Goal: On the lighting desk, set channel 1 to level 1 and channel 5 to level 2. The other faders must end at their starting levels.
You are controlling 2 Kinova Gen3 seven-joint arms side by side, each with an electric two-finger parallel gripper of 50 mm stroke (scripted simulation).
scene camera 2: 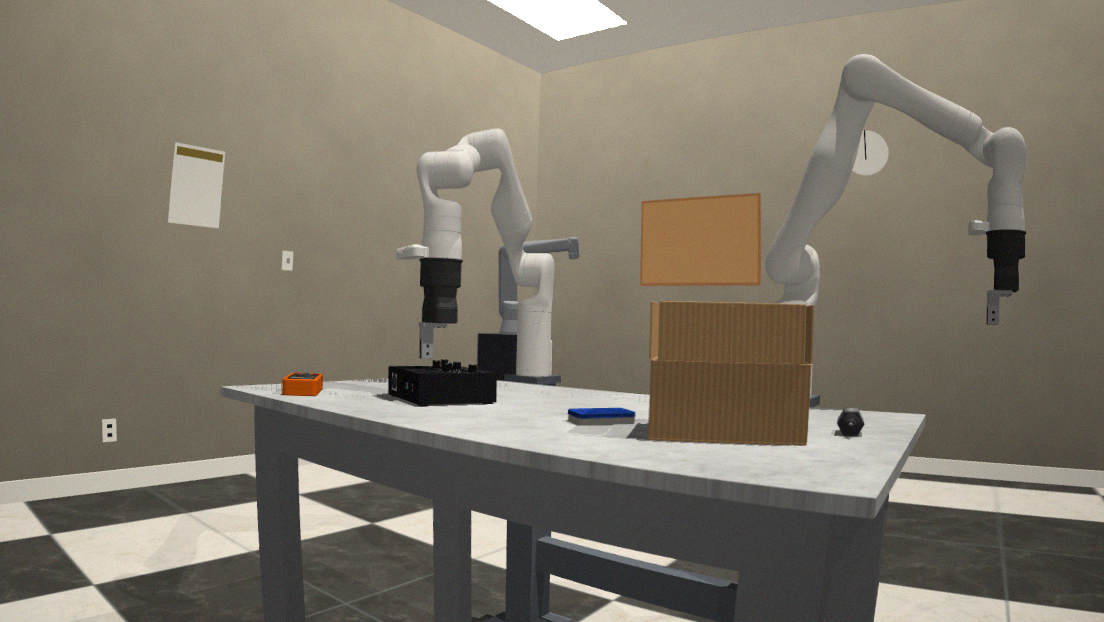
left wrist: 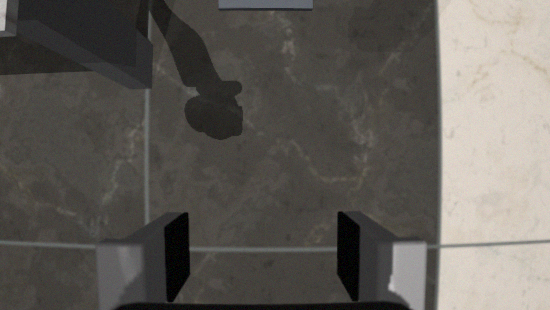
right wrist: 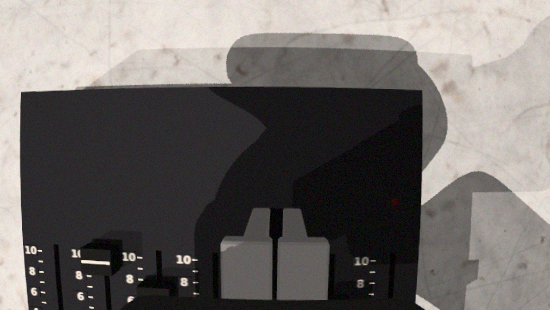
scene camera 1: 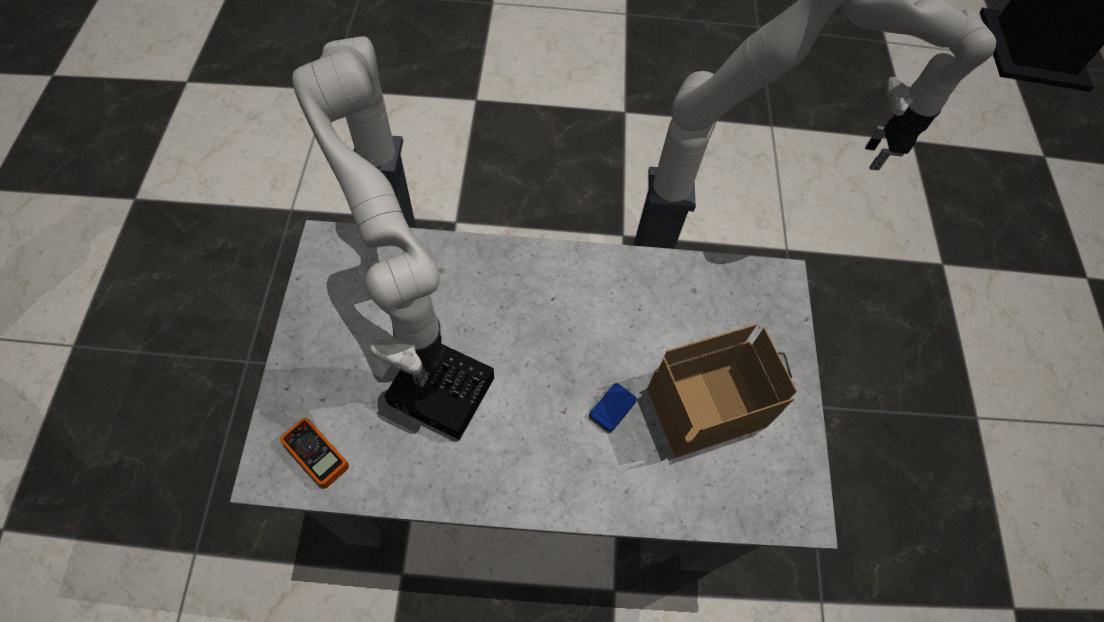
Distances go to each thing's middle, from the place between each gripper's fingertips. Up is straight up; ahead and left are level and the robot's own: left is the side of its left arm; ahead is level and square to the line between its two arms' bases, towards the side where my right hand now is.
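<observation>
Channel 2 fader (right wrist: 102,259): 3 cm below my right hand (scene camera 2: 425,358), 1 cm ahead, 7 cm to the left. Blue block (scene camera 1: 611,409): 8 cm below my right hand, 2 cm behind, 37 cm to the left. By its middle, the fader is nearer to my right hand than to my left hand.
Blue block: 170 mm below my left hand (scene camera 2: 992,324), 600 mm ahead, 530 mm to the right. Channel 2 fader: 110 mm below my left hand, 630 mm ahead, 830 mm to the right. By its middle, the block is nearer to my right hand than to my left hand.
</observation>
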